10 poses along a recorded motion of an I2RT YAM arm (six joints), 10 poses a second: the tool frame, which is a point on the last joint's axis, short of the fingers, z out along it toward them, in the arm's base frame.
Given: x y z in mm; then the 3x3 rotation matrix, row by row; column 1 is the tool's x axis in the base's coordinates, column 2 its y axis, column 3 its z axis. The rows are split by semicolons.
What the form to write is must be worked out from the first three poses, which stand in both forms.
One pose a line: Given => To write
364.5, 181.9, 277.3; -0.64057, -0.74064, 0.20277; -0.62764, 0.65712, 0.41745; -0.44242, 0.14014, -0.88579 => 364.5, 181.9, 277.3, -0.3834, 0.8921, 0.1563, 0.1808
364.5, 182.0, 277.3; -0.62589, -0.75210, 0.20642; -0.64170, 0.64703, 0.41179; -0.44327, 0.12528, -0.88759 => 364.5, 182.0, 277.3, -0.3920, 0.8889, 0.1511, 0.1827
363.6, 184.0, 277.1; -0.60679, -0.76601, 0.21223; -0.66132, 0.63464, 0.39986; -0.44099, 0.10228, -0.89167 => 363.6, 184.0, 277.1, -0.4032, 0.8850, 0.1418, 0.1845
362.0, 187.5, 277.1; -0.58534, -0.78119, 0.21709; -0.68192, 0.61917, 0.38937; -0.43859, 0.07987, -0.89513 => 362.0, 187.5, 277.1, -0.4155, 0.8803, 0.1333, 0.1862
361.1, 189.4, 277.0; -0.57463, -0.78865, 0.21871; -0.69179, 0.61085, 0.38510; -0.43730, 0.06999, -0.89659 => 361.1, 189.4, 277.0, -0.4216, 0.8778, 0.1296, 0.1868
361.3, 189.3, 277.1; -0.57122, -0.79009, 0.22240; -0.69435, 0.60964, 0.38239; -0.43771, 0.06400, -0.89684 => 361.3, 189.3, 277.1, -0.4231, 0.8772, 0.1272, 0.1881
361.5, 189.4, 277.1; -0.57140, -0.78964, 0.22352; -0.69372, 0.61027, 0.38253; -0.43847, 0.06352, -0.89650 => 361.5, 189.4, 277.1, -0.4227, 0.8772, 0.1271, 0.1887
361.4, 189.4, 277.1; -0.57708, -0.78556, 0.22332; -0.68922, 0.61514, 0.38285; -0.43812, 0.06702, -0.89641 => 361.4, 189.4, 277.1, -0.4196, 0.8787, 0.1280, 0.1882
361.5, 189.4, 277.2; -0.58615, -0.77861, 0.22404; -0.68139, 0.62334, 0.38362; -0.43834, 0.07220, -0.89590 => 361.5, 189.4, 277.2, -0.4143, 0.8811, 0.1293, 0.1879
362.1, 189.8, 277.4; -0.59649, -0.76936, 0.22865; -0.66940, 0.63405, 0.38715; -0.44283, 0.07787, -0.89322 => 362.1, 189.8, 277.4, -0.4070, 0.8837, 0.1316, 0.1900
